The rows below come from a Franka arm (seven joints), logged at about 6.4 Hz.
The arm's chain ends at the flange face. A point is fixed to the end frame.
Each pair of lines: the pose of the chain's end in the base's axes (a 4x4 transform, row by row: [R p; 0 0 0 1], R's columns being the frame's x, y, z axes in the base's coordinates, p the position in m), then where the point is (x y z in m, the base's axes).
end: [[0.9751 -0.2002 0.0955 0.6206], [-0.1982 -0.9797 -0.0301 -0.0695], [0.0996 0.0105 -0.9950 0.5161], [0 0 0 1]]
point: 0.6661 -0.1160 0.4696
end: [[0.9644 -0.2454 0.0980 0.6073], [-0.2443 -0.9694 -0.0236 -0.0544], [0.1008 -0.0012 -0.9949 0.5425], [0 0 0 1]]
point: 0.6508 -0.1025 0.4957
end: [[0.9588 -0.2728 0.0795 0.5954], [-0.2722 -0.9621 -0.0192 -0.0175], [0.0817 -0.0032 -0.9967 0.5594], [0 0 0 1]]
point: 0.6367 -0.0665 0.5115
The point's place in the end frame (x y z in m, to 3 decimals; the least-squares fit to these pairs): 0.049 0.036 0.052
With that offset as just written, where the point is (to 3 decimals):
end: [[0.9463 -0.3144 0.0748 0.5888], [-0.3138 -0.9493 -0.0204 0.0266], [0.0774 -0.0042 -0.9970 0.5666], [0 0 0 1]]
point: 0.628 -0.024 0.518
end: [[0.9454 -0.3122 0.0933 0.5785], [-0.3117 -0.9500 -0.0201 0.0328], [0.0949 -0.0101 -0.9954 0.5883], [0 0 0 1]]
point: 0.618 -0.018 0.541
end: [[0.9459 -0.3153 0.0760 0.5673], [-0.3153 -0.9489 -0.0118 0.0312], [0.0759 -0.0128 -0.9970 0.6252], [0 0 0 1]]
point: 0.606 -0.019 0.577
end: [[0.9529 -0.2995 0.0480 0.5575], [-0.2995 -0.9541 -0.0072 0.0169], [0.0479 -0.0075 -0.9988 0.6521], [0 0 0 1]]
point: 0.596 -0.032 0.602
